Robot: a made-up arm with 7 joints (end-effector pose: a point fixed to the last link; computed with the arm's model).
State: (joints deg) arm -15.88 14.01 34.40 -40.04 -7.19 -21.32 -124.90
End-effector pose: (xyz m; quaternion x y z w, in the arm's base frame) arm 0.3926 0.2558 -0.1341 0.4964 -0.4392 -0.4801 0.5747
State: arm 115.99 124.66 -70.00 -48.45 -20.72 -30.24 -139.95
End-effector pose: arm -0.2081 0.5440 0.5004 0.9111 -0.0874 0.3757 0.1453
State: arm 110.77 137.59 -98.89 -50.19 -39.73 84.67 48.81
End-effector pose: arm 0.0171 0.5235 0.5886 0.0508 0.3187 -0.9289 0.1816
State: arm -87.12 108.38 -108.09 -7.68 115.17 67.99 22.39
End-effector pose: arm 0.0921 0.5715 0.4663 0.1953 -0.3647 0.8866 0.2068
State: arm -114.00 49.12 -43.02 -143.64 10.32 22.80 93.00
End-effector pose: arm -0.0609 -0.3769 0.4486 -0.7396 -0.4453 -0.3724 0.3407
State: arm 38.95 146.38 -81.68 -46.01 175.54 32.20 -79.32
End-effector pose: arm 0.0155 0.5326 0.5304 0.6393 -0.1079 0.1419 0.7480
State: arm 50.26 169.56 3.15 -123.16 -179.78 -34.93 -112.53
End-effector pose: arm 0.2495 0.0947 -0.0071 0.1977 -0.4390 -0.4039 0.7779
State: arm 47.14 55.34 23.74 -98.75 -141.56 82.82 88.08
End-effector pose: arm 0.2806 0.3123 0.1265 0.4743 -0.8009 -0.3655 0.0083
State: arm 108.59 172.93 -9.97 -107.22 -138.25 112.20 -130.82
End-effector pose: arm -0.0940 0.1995 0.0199 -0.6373 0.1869 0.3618 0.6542
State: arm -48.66 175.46 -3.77 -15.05 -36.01 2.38 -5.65
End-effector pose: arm -0.3913 0.0787 0.8374 -0.9846 0.1401 -0.1033 0.0179
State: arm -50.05 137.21 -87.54 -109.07 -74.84 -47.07 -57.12
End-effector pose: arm 0.3366 0.3294 0.2089 -0.1149 0.1197 -0.9858 0.0256
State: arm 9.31 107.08 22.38 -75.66 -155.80 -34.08 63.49
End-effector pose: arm 0.4468 0.2946 0.5277 0.6553 -0.0146 -0.6311 0.4149
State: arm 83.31 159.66 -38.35 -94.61 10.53 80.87 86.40
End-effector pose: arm 0.0285 0.4654 0.1495 0.7298 -0.3082 -0.3318 0.5122
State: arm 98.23 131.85 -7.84 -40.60 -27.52 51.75 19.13
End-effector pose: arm 0.1490 0.5797 0.2945 0.6502 0.1384 -0.6707 0.3290
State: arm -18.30 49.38 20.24 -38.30 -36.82 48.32 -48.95
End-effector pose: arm 0.3402 0.4520 0.0963 0.5865 -0.1345 -0.1038 0.7920
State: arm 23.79 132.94 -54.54 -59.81 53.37 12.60 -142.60
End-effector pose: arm 0.1473 0.5815 0.3748 0.1436 0.5020 -0.7749 0.3563
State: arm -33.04 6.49 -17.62 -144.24 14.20 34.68 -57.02
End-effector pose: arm 0.2471 -0.2273 0.5463 -0.1834 -0.9434 -0.2376 0.1412
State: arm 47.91 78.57 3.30 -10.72 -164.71 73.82 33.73
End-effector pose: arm -0.1496 0.5675 0.2483 0.3426 0.1403 -0.9161 0.1540
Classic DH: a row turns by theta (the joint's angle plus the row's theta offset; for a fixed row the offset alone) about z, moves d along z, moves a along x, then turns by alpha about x. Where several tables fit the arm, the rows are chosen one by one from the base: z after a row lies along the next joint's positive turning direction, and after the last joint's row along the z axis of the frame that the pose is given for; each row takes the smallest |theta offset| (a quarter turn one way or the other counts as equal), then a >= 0, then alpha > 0; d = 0 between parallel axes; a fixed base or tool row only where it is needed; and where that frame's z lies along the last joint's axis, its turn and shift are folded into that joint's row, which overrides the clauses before.
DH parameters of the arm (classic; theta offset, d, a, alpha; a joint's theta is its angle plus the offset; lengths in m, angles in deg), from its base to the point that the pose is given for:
base (fixed): 0 0.3473 0.0118 -70
joint 1: 90 -0.0351 0.0135 90
joint 2: 70 0.0006 0.004 -90
joint 3: -90 -0.2022 0.0279 -90
joint 4: 0 -0.0187 -0.0437 90
joint 5: 0 -0.4212 -0.0147 -90
joint 6: 0 0.0074 -0.0133 90
joint 7: -43.05 -0.1056 0.0036 20.46
tool (fixed): 86.46 0.0773 0 0

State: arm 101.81 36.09 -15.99 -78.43 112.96 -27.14 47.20
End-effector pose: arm -0.4285 0.0460 -0.0229 -0.4010 0.2800 -0.8665 0.1002
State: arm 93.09 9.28 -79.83 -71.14 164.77 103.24 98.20
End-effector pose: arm -0.2534 -0.4715 0.1373 -0.1354 -0.8500 0.1647 0.4817
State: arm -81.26 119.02 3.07 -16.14 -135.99 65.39 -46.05
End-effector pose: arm -0.0764 0.4509 0.6774 0.7712 0.5762 0.1533 0.2229
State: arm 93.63 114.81 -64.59 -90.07 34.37 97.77 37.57
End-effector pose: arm -0.3978 0.2904 0.3408 0.6939 0.5492 -0.3223 0.3362
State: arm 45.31 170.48 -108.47 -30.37 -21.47 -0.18 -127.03
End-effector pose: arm 0.2944 0.3027 0.8133 0.5312 -0.8245 0.1310 0.1446
